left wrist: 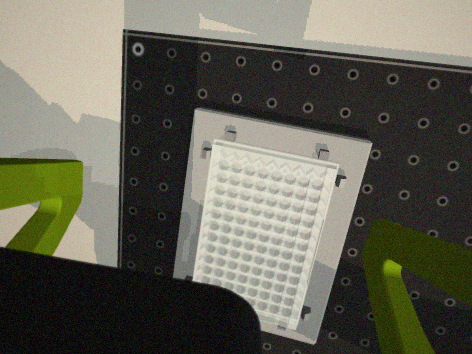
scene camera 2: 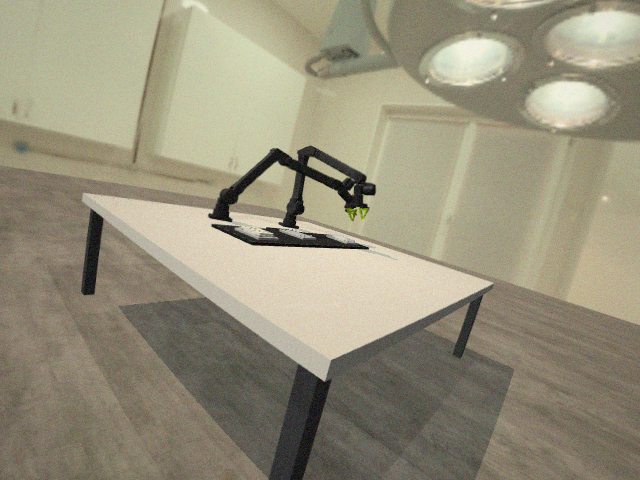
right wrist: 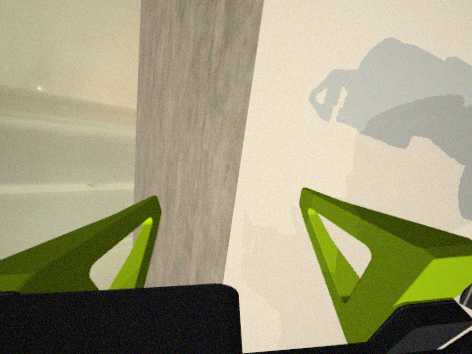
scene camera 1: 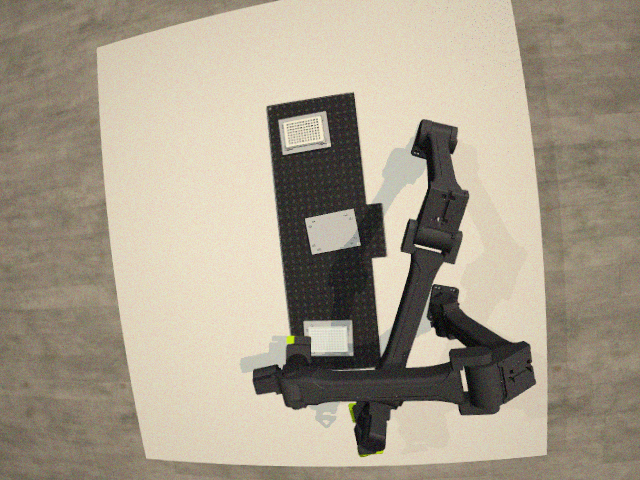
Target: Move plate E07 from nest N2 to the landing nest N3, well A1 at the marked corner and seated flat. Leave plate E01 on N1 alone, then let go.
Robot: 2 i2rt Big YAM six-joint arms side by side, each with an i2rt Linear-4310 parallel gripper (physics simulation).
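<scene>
A white well plate [scene camera 1: 328, 338] [left wrist: 260, 230] sits in a grey nest [scene camera 1: 306, 330] [left wrist: 345, 145] at the bottom end of the black board, between its corner tabs. A second white plate [scene camera 1: 303, 131] sits in the nest [scene camera 1: 282, 149] at the top end. The grey middle nest [scene camera 1: 332, 230] holds no plate. I cannot read any plate or nest label, nor see the A1 mark. My left gripper [scene camera 1: 297, 343] [left wrist: 229, 208] is open above the bottom plate, one finger each side in the left wrist view. My right gripper [scene camera 1: 368, 431] [right wrist: 230, 199] is open and empty, off the board, near the bottom table edge.
The black perforated board [scene camera 1: 320, 180] [scene camera 2: 320, 243] [left wrist: 150, 145] lies on the pale table [scene camera 1: 180, 232] [scene camera 2: 310, 304]. The left arm's link [scene camera 1: 372, 384] passes over the right arm below the board. In scene camera 2 the two wrists overlap above the table.
</scene>
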